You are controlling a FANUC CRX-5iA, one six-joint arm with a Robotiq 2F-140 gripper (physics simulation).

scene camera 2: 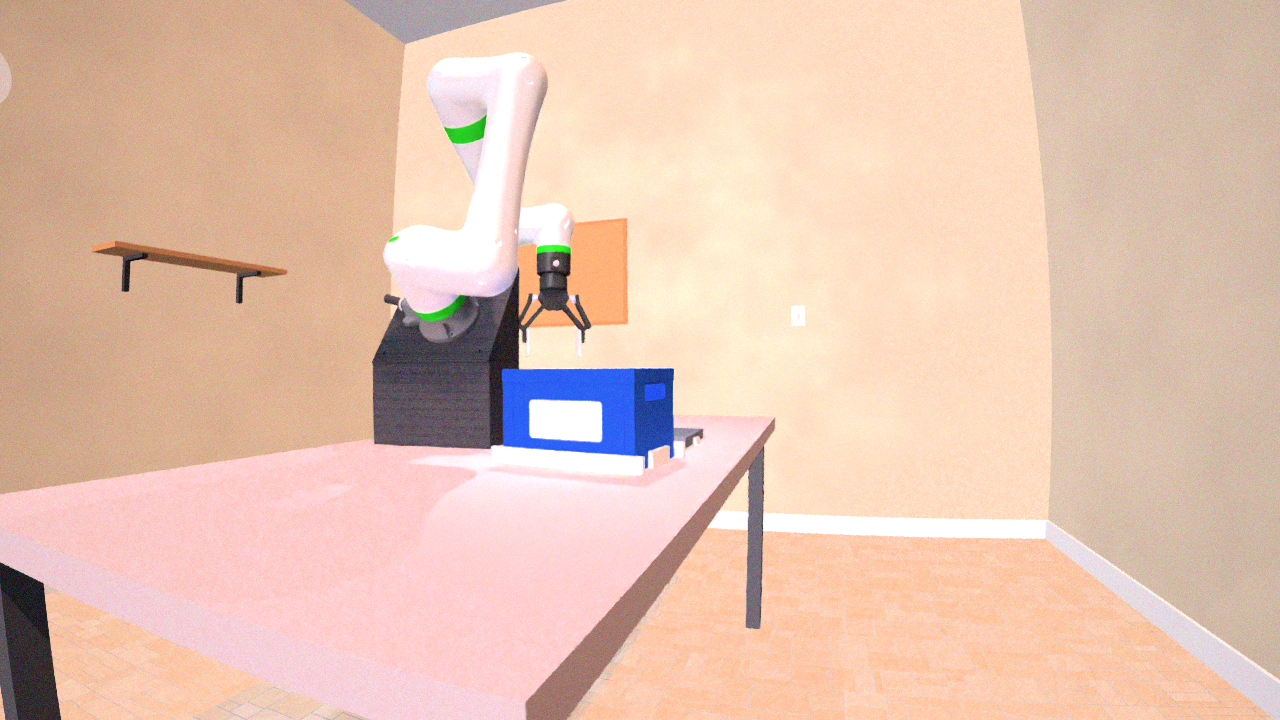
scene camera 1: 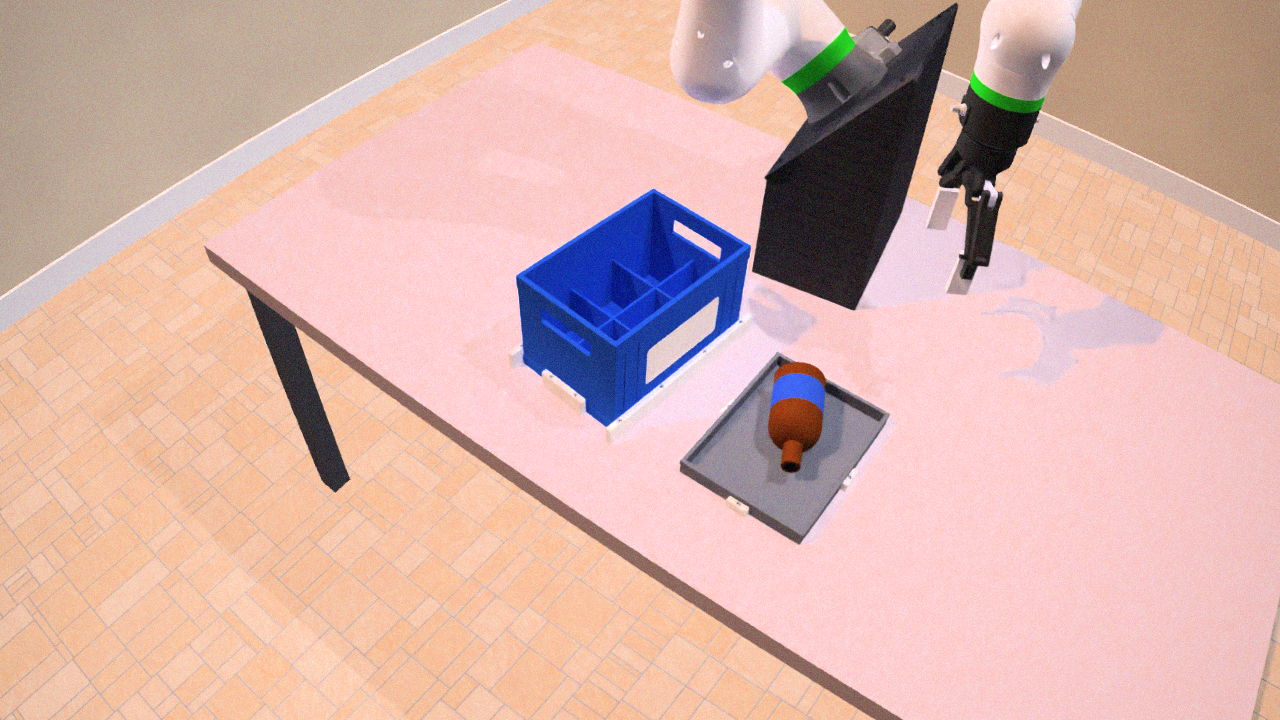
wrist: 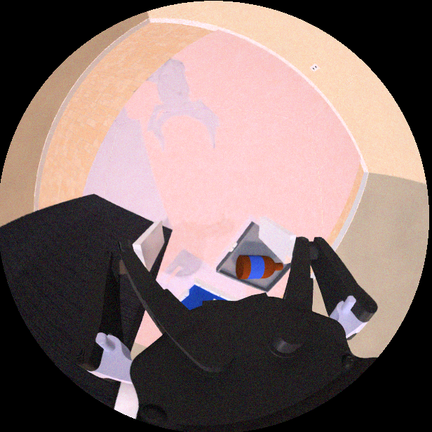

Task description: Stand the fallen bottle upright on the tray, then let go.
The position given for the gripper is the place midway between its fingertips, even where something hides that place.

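Note:
The gripper [scene camera 1: 945,258] appears in scene camera 2 [scene camera 2: 553,356] and in the wrist view [wrist: 212,229] too, and the scene also has a brown bottle [scene camera 1: 795,422].

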